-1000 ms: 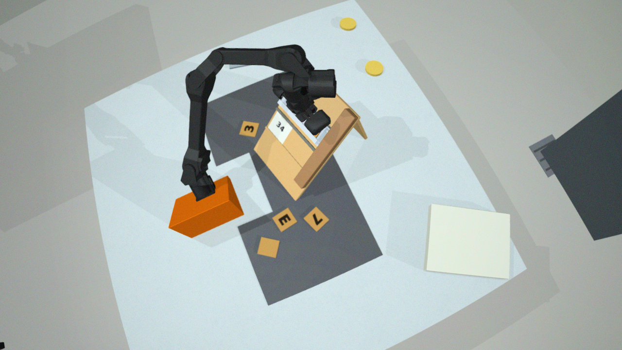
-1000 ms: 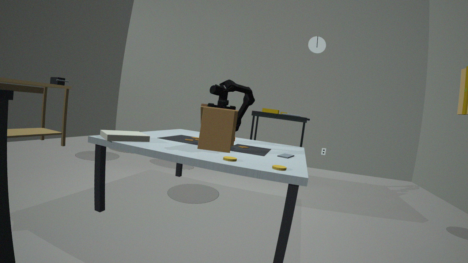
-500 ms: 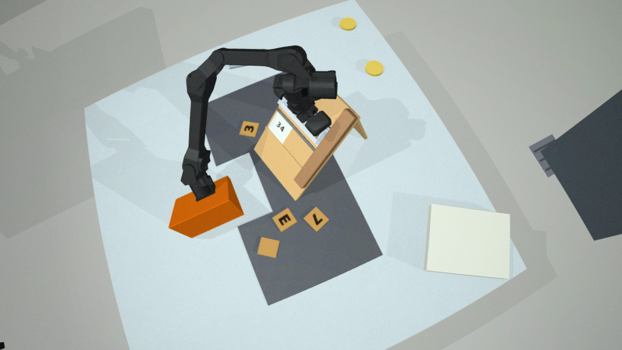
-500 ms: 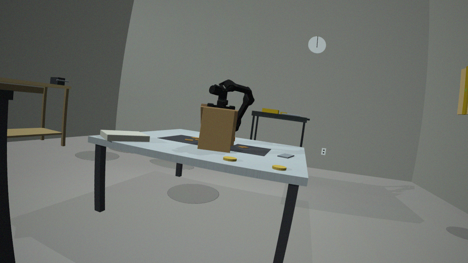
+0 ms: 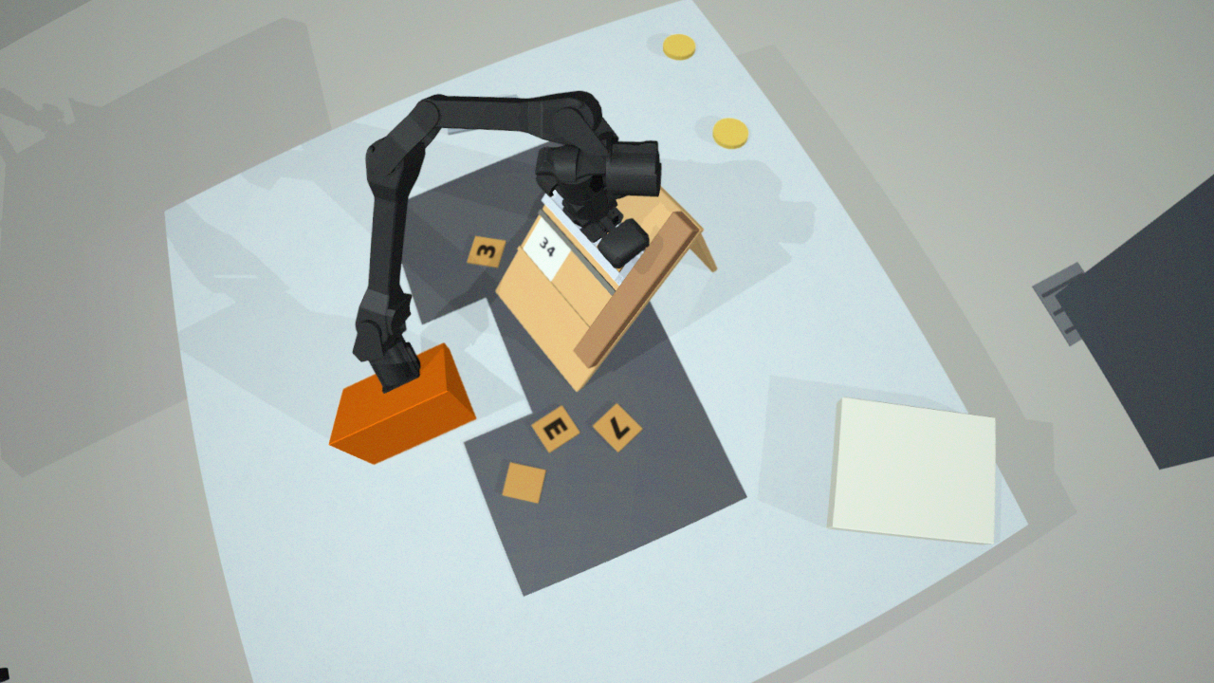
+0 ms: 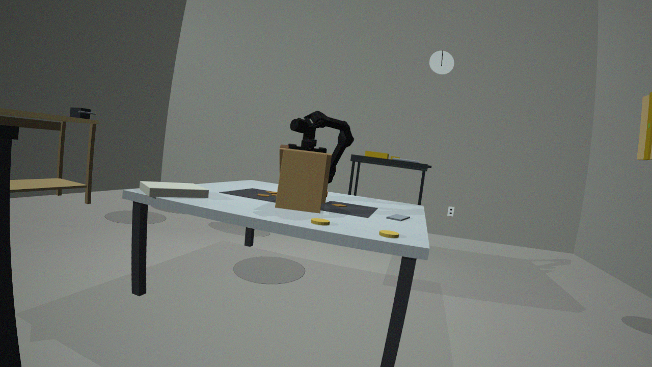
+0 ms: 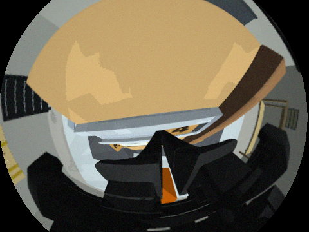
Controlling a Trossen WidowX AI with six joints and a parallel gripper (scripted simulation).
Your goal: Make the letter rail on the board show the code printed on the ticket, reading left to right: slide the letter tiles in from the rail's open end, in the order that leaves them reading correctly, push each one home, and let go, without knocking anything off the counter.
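Right now the tile marked 4 is 30 mm to the right of my gripper tip and 10 mm ahead of it. From my gripper tip the other things lie so: white ticket: 70 mm below, 70 mm behind, 60 mm to the left; then blank tile: 270 mm behind, 250 mm to the right, 180 mm below; then tile marked 3: 180 mm below, 160 mm to the left, 160 mm behind.
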